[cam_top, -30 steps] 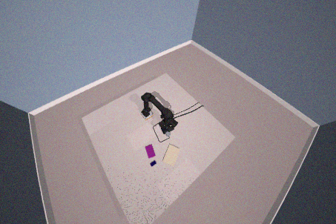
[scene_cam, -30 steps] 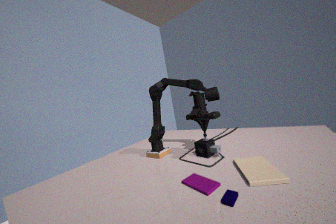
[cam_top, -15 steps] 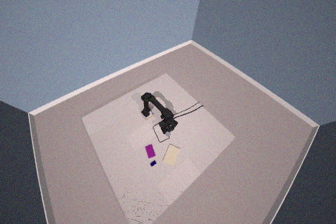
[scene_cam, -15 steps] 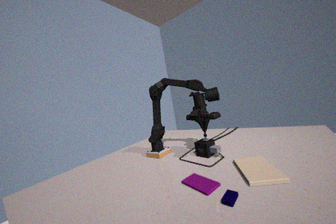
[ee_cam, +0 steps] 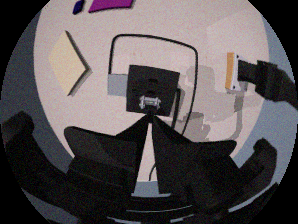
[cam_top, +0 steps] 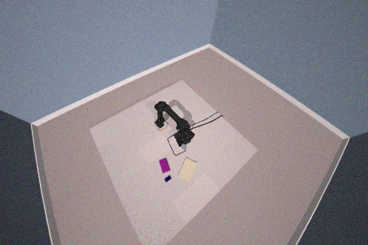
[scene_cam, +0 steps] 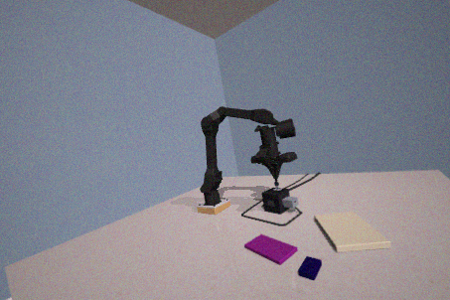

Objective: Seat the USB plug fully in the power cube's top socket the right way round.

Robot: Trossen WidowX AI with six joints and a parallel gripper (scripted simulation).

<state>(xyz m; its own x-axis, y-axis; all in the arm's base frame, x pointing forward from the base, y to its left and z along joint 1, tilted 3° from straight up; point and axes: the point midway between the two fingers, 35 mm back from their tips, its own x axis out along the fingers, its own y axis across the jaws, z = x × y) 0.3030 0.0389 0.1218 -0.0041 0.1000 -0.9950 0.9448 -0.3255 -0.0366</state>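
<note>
My gripper tip is now 2 cm above the USB plug. The rest, counted from my gripper tip: magenta flat block 29 cm to the right, 12 cm below, 4 cm ahead; dark blue block 35 cm to the right, 15 cm ahead, 11 cm below; tan flat slab 23 cm ahead, 17 cm to the right, 11 cm below.
</note>
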